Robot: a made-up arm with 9 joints. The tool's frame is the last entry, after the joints.
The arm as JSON. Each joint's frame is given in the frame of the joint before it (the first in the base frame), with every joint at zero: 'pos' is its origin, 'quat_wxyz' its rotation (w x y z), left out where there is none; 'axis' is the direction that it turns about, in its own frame. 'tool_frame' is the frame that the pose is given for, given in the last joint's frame.
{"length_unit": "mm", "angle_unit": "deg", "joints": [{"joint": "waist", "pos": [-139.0, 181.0, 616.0], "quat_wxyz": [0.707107, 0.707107, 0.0, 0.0], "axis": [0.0, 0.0, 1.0]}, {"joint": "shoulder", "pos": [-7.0, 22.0, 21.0], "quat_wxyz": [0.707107, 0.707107, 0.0, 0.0], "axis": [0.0, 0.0, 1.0]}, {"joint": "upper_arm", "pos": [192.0, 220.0, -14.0], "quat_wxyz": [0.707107, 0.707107, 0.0, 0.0], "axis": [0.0, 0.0, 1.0]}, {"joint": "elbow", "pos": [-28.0, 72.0, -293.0], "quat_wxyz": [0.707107, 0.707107, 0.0, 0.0], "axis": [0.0, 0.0, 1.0]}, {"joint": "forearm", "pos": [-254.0, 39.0, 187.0], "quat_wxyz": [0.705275, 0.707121, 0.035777, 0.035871], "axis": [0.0, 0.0, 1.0]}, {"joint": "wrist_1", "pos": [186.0, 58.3, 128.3], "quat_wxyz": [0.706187, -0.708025, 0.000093, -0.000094], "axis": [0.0, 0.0, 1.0]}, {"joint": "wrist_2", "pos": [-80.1, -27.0, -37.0], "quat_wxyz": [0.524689, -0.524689, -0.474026, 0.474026], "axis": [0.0, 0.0, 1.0]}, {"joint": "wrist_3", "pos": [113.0, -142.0, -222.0], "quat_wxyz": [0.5, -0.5, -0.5, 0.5], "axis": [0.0, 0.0, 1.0]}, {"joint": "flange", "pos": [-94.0, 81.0, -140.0], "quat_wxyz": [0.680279, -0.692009, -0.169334, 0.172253], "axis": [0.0, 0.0, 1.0]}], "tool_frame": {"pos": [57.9, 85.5, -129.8], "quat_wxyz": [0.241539, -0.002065, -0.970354, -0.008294]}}
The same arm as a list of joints. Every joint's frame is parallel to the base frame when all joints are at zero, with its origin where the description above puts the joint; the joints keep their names.
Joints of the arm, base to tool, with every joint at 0 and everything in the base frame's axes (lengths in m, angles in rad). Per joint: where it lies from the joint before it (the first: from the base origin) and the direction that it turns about. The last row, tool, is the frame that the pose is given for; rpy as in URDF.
waist: axis -y origin -0.1390 0.1810 0.6160
shoulder: axis -z origin -0.0070 -0.0210 0.0220
upper_arm: axis +y origin 0.1920 -0.2200 0.0140
elbow: axis +z origin -0.0280 -0.2930 -0.0720
forearm: axis 0.101196 -0.994863 -0.0026 origin -0.2540 0.0390 0.1870
wrist_1: axis +z origin 0.1980 -0.1090 0.0580
wrist_2: axis -x origin -0.0770 -0.0350 -0.0370
wrist_3: axis -y origin 0.2220 0.1130 0.1420
flange: axis 0.883181 0.0151 0.46879 origin 0.0810 0.1400 0.0940
tool: origin -0.0890 0.0840 -0.1120 rpy 0.0000 -1.5708 0.0000

